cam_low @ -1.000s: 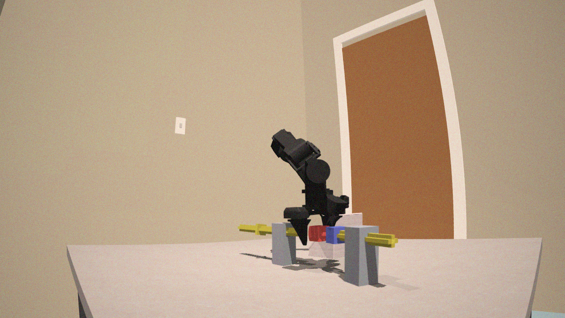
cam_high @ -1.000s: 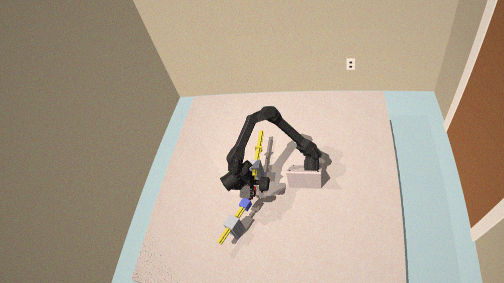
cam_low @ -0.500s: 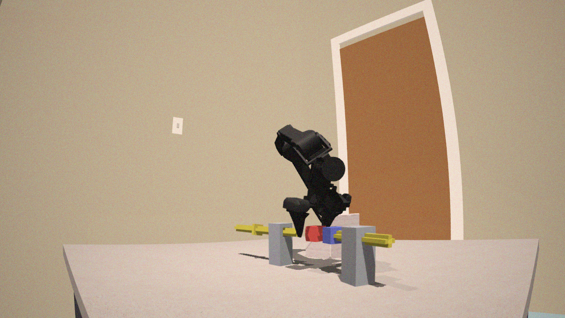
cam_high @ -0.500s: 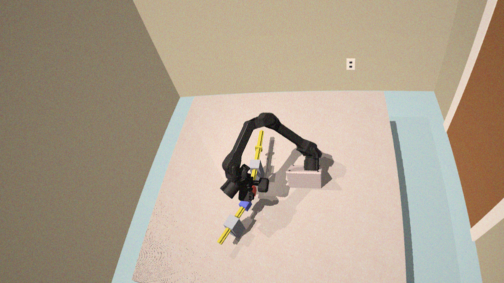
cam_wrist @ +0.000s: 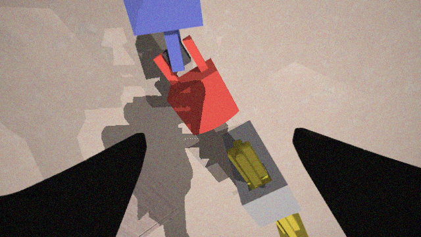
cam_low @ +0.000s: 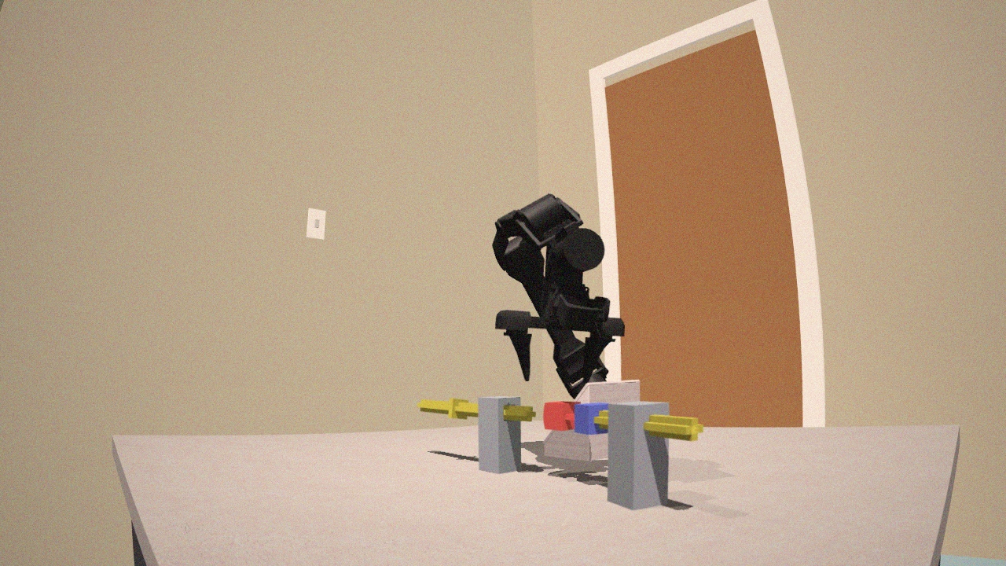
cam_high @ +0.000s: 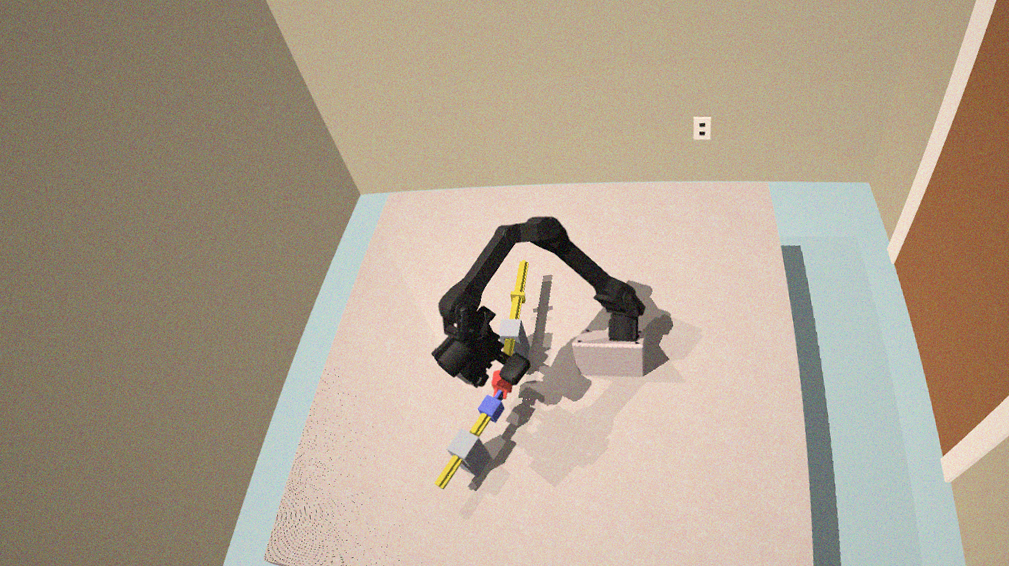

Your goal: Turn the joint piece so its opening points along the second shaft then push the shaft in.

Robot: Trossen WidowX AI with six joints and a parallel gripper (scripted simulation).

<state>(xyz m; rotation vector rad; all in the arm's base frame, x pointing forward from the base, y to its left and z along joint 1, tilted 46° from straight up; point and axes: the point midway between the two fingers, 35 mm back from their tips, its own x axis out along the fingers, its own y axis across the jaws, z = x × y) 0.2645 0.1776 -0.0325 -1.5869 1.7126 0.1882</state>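
Now: the red joint piece 50 mm below my gripper tip and 10 mm to the left of it.
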